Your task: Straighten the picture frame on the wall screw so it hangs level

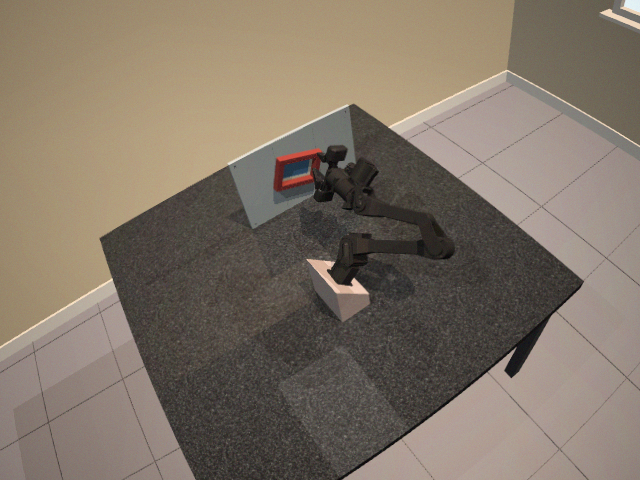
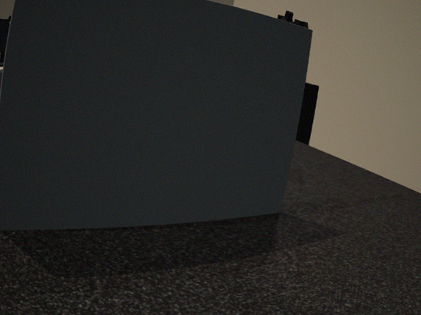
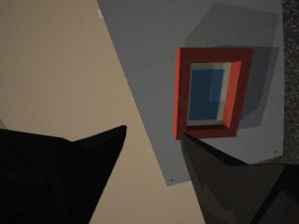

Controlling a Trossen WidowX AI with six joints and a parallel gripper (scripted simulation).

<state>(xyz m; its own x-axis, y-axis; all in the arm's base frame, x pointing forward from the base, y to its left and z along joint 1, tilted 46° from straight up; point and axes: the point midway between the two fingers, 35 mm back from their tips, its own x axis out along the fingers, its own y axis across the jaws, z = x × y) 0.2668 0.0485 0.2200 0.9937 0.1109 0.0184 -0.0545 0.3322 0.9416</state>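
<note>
The picture frame lies 12 cm ahead of my gripper tip, 11 cm below it and 3 cm to the left of it. Also, from my gripper tip: grey wall panel 14 cm ahead, 12 cm below, 1 cm to the left.
</note>
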